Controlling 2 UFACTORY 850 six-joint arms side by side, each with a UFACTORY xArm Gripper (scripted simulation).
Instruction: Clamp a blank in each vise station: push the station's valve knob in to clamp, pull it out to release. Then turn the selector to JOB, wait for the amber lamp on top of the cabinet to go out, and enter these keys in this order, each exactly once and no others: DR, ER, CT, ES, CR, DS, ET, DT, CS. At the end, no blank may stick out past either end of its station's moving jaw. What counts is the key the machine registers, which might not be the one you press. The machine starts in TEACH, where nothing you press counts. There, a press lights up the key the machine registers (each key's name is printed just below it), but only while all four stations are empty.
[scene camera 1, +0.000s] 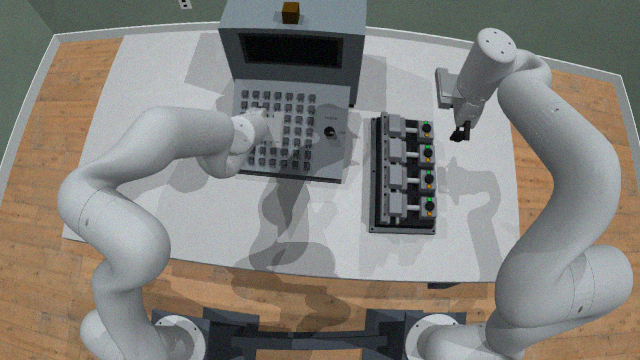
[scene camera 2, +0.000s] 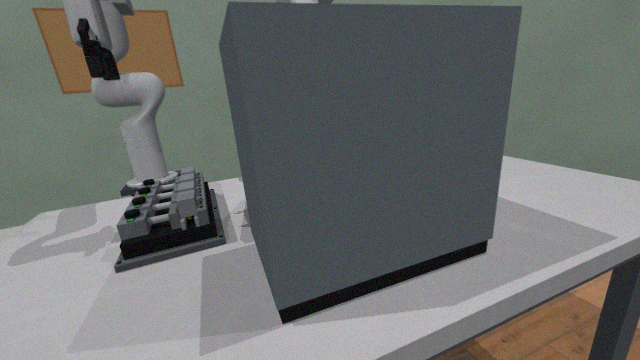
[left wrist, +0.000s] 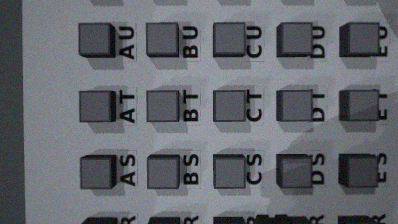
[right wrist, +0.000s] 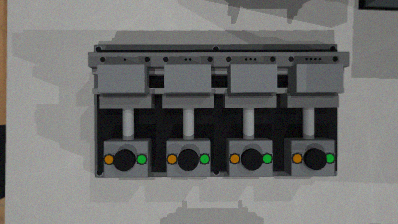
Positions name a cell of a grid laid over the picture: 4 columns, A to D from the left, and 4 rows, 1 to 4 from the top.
Labels:
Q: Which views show my right gripper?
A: Scene camera 1 and scene camera 2 only.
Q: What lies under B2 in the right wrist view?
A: A moving jaw.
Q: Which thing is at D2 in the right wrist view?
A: A grey blank.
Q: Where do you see an ES key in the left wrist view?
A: D4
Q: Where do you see a moving jaw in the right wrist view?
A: C2

